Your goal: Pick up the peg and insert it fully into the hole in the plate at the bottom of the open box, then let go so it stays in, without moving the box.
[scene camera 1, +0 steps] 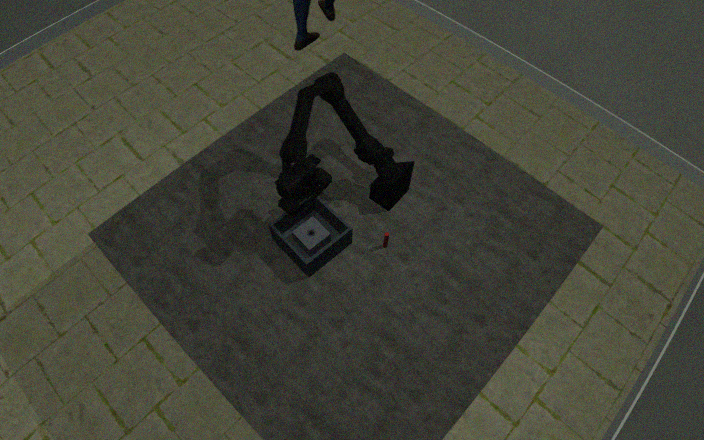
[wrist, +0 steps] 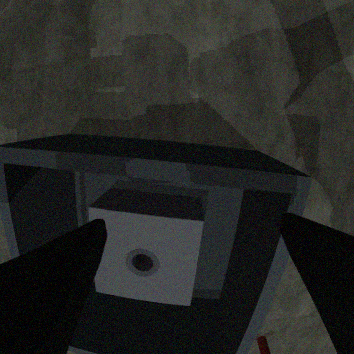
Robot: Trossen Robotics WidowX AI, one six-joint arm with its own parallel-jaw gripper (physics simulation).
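Where they show: gripper, fingertip midpoint: (scene camera 1: 305, 205) (wrist: 194, 225); arm's base, origin of the base link: (scene camera 1: 391, 174).
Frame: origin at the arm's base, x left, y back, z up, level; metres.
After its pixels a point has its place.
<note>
A red peg (scene camera 1: 385, 240) {z -0.079, x 0.109, y -0.179 m} (wrist: 263, 345) {z -0.110, x 0.100, y -0.174 m} stands upright on the grey mat, right of the box and apart from it. In the wrist view, part of it shows at the bottom edge. The dark blue-grey open box (scene camera 1: 330, 255) {z -0.094, x -0.005, y -0.325 m} (wrist: 215, 179) {z -0.030, x -0.177, y -0.249 m} holds a light grey plate (scene camera 1: 310, 242) {z -0.069, x -0.077, y -0.337 m} (wrist: 172, 240) {z -0.069, x -0.119, y -0.279 m}. Its round hole (scene camera 1: 311, 232) {z -0.084, x -0.104, y -0.300 m} (wrist: 142, 262) {z -0.080, x -0.090, y -0.310 m} looks dark and empty. My gripper (scene camera 1: 294, 207) {z -0.020, x -0.157, y -0.261 m} (wrist: 194, 225) {z -0.020, x -0.157, y -0.261 m} is open and empty, near the box's back-left side in the scene view. Its black fingers frame part of the plate and box in the wrist view. Its exact height is unclear.
The black arm base (scene camera 1: 391, 184) {z 0.029, x 0.034, y -0.051 m} stands behind the peg, and the raised elbow (scene camera 1: 329, 87) {z 0.291, x -0.223, y -0.040 m} is farther back. Arm shadows fall across the dark mat (scene camera 1: 363, 332) {z -0.128, x 0.226, y -0.458 m}. Beige paving surrounds the mat. A person's legs (scene camera 1: 302, 23) show beyond it.
</note>
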